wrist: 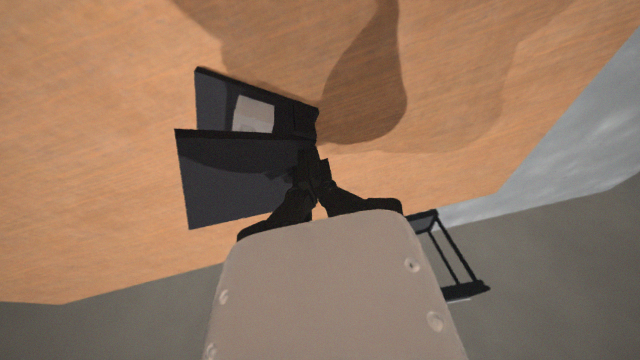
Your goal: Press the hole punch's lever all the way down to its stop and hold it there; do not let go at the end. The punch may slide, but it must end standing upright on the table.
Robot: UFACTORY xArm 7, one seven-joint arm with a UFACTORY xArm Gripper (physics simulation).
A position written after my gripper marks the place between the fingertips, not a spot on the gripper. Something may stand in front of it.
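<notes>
My gripper [311, 160] is visible, as is a hole punch [222, 103].
</notes>
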